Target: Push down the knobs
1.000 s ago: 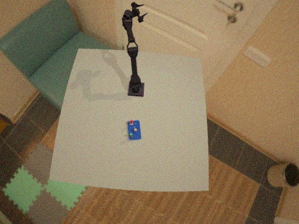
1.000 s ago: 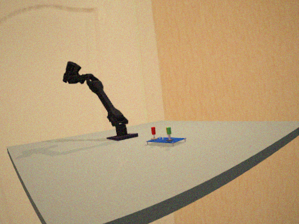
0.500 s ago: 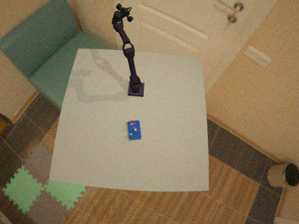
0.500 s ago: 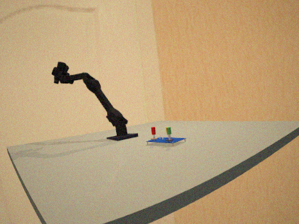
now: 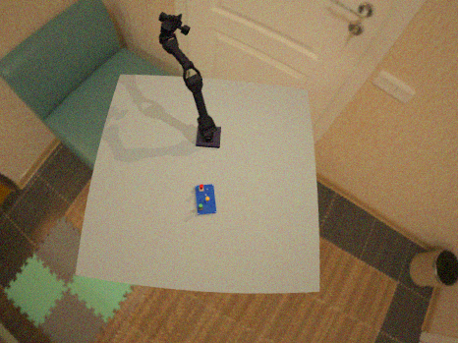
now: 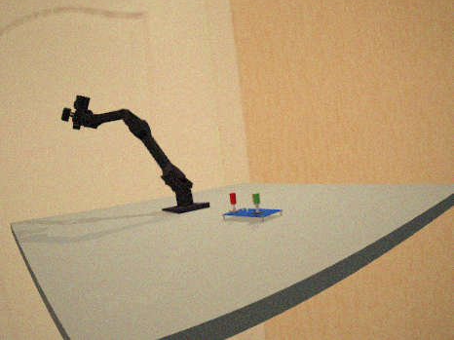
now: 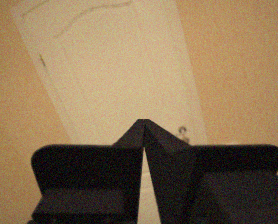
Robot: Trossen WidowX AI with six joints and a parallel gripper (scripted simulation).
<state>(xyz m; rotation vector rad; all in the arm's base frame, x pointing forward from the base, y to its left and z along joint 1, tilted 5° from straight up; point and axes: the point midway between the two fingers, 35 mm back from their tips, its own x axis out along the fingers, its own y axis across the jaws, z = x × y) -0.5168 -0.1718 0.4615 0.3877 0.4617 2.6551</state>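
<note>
Now: the red knob 89 cm ahead of my gripper tip, 11 cm to the left of it and 38 cm below it. From my gripper tip the other things lie so: orange knob (96 cm ahead, 14 cm to the left, 38 cm below).
</note>
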